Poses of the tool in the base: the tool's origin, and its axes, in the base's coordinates. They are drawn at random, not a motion.
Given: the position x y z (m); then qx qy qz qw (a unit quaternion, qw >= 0).
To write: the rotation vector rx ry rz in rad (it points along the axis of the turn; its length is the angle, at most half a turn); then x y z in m. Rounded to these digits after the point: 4 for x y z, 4 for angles.
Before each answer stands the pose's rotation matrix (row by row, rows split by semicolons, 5 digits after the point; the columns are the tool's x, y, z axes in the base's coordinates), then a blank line. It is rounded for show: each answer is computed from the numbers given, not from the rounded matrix.
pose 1, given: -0.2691 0.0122 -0.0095 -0.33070 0.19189 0.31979 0.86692
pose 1, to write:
0.72183 -0.68138 0.12120; 0.42755 0.57674 0.69611; -0.54422 -0.45065 0.70763

-0.6924 0.4018 0.6696 -0.2691 0.0122 -0.0095
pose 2, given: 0.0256 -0.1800 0.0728 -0.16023 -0.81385 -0.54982 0.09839
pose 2, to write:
-0.92929 0.36900 0.01605; 0.15261 0.34405 0.92646; 0.33634 0.86340 -0.37604

-0.4741 -2.4081 -1.6268 0.0256 -0.1800 0.0728
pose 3, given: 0.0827 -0.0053 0.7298 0.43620 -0.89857 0.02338 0.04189
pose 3, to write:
-0.61595 -0.78587 -0.05489; -0.78195 0.61837 -0.07856; 0.09568 -0.00547 -0.99540

1.3350 -2.7501 0.0716 0.0827 -0.0053 0.7298
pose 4, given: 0.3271 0.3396 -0.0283 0.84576 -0.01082 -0.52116 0.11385
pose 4, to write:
0.45655 0.10037 -0.88402; -0.13697 -0.97384 -0.18130; -0.87909 0.20386 -0.43086

2.4802 -0.0317 -1.5283 0.3271 0.3396 -0.0283
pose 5, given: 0.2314 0.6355 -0.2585 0.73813 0.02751 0.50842 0.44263
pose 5, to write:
0.48151 -0.40947 0.77491; 0.49069 -0.60665 -0.62546; 0.72620 0.68141 -0.09118

1.8311 0.0682 1.2613 0.2314 0.6355 -0.2585
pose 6, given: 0.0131 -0.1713 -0.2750 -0.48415 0.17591 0.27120 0.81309
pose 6, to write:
0.79101 -0.61135 0.02346; 0.27068 0.38411 0.88272; -0.54866 -0.69189 0.46931

-1.0335 0.3755 0.5789 0.0131 -0.1713 -0.2750
